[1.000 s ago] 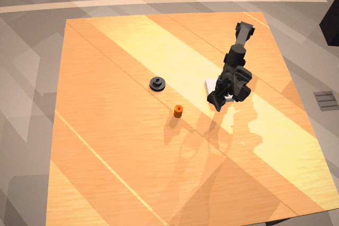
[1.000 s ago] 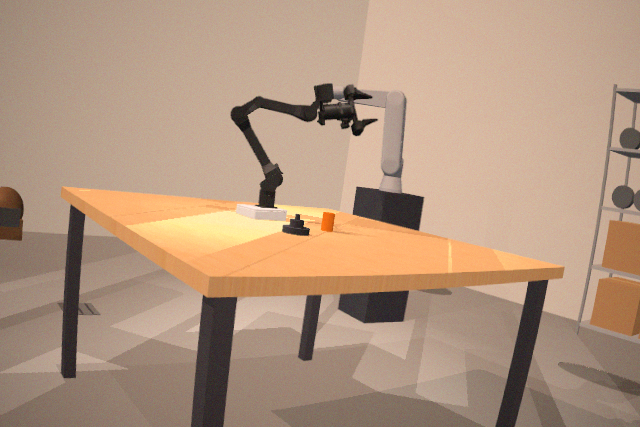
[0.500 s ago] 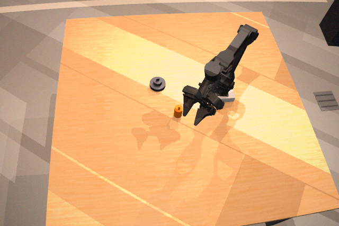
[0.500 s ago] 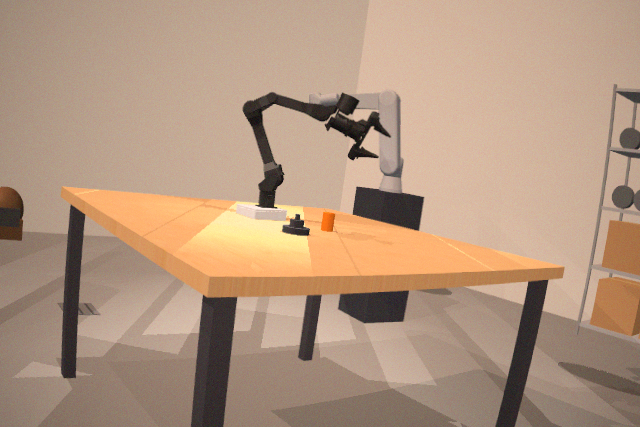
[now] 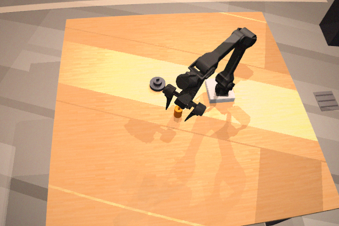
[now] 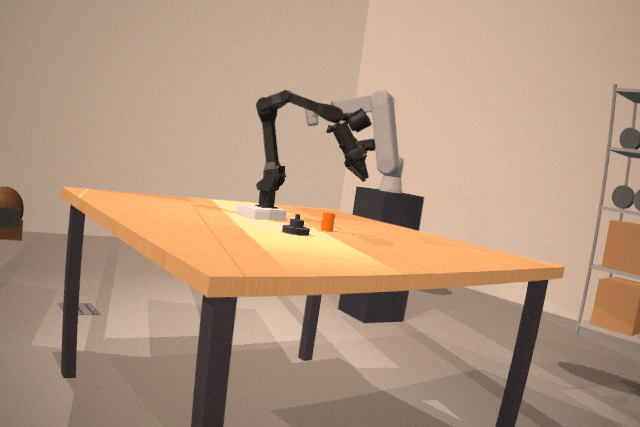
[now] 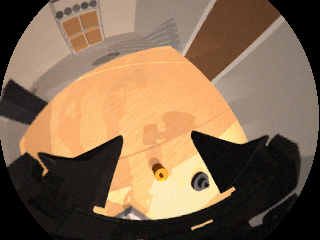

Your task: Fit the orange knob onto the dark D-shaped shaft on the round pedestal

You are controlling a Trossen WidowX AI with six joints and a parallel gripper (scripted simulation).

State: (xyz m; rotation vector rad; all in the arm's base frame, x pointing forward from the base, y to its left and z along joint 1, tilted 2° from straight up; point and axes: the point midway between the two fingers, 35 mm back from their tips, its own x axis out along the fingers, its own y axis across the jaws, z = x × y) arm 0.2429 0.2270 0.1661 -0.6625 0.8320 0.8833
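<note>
Now: gripper tip 30 mm past the orange knob, 110 mm to the left of it and 160 mm above it. The rest, counted from my gripper tip: round pedestal (80 mm ahead, 280 mm to the right, 160 mm below).
</note>
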